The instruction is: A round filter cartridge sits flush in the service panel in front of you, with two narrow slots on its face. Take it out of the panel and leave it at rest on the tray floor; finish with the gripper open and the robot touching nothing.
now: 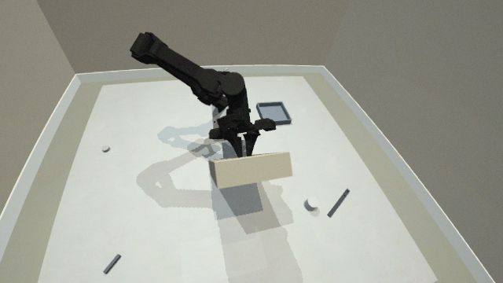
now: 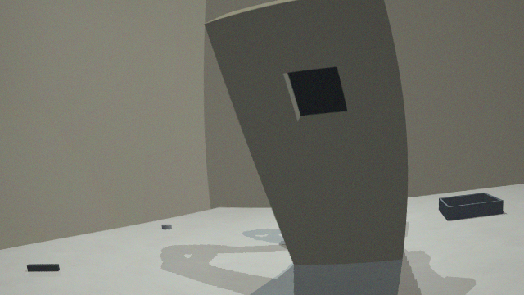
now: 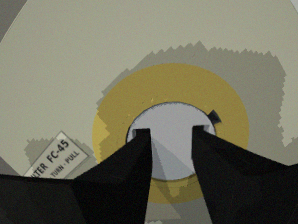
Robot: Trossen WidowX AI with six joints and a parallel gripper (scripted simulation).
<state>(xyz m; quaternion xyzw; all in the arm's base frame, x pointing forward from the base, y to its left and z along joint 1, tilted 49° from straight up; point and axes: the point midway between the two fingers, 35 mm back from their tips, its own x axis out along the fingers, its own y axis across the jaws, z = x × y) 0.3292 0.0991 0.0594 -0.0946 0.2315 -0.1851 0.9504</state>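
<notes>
Right now the round filter cartridge is 1 cm ahead of my gripper tip and 1 cm below it. From my gripper tip the other things lie so: tray 44 cm behind, 26 cm to the left, 24 cm below; service panel 4 cm behind, 8 cm below.
</notes>
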